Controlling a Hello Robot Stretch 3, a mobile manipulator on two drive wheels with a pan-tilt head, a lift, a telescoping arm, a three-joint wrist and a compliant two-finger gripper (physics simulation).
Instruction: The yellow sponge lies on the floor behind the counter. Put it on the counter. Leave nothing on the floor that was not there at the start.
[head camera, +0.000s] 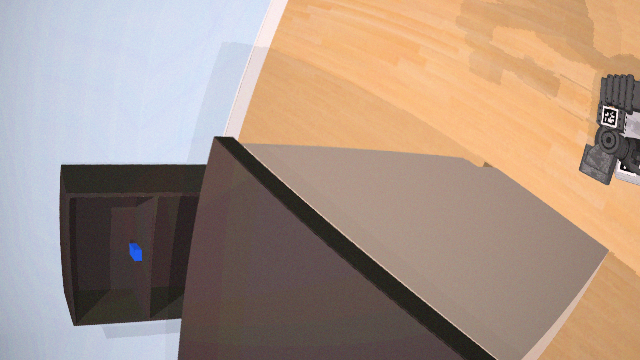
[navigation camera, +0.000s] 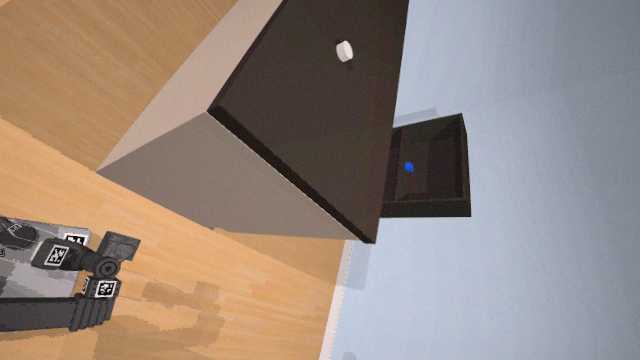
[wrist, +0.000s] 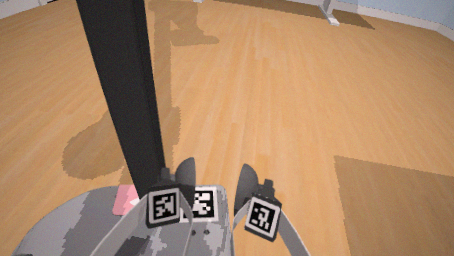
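Pixels of known places: gripper, fingertip midpoint: (wrist: 216, 178); robot's base, link origin: (navigation camera: 17, 234).
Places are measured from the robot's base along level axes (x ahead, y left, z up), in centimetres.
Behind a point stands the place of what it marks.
The counter (head camera: 270, 285) {z 91.1, x 28.5, y -51.7 cm} (navigation camera: 310, 130) {z 91.1, x 32.3, y -35.1 cm} has a dark top and plain grey-beige sides, and stands near the blue wall. In the navigation camera a short white cylinder (navigation camera: 344, 51) {z 93.3, x 60.0, y -42.2 cm} stands on its top. The yellow sponge does not show in these views, and the floor behind the counter is partly hidden by it. My gripper (wrist: 216, 178) {z 33.2, x 1.1, y 6.3 cm} is open and empty in the wrist view, its two fingertips apart above my grey base. In the head and navigation cameras my folded wrist is beside the counter, apart from its side.
A dark open box with compartments (head camera: 132, 178) {z 66.8, x 47.1, y -192.1 cm} (navigation camera: 425, 209) {z 76.5, x 47.2, y -191.8 cm} is by the wall beyond the counter, with a small blue block (head camera: 135, 252) {z 61.9, x 86.4, y -199.6 cm} (navigation camera: 409, 167) {z 61.8, x 86.3, y -199.9 cm} inside. My black mast (wrist: 120, 85) {z 38.6, x -6.8, y 11.6 cm} stands left of the gripper. A white foot of some furniture (wrist: 330, 18) shows far off.
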